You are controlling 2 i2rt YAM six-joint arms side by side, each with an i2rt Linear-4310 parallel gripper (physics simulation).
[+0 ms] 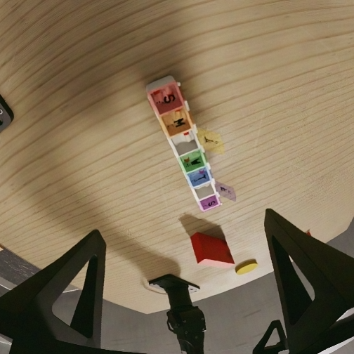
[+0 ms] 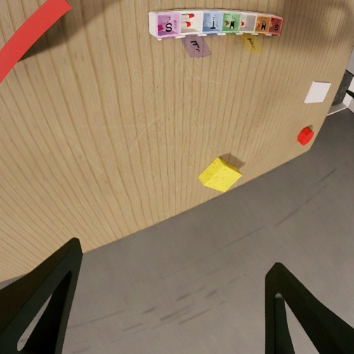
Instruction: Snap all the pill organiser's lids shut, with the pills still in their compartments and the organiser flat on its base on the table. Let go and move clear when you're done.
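The pill organiser (image 1: pixel 193 161) (image 2: pixel 221 23) lies flat on the table. Its yellow lid (image 1: pixel 211 141) (image 2: pixel 251 43) and its light purple lid, marked F (image 1: pixel 226 191) (image 2: pixel 197 46), stand open, folded out over the table on the same long side. The red, orange, green, blue and end purple lids lie over their compartments. Red and white pills show in the open light purple compartment, and a bit of red in the open yellow one. My left gripper (image 1: pixel 180 229) is open and empty, above the table. My right gripper (image 2: pixel 179 263) is open and empty, away from the organiser, over the table's edge.
A red block (image 1: pixel 212 249) and a yellow disc (image 1: pixel 246 267) are near the organiser's purple end. A yellow sponge (image 2: pixel 220 174), a red piece (image 2: pixel 305 135) and a white card (image 2: pixel 317 92) lie near the edge. A red strip (image 2: pixel 31 36) shows at upper left.
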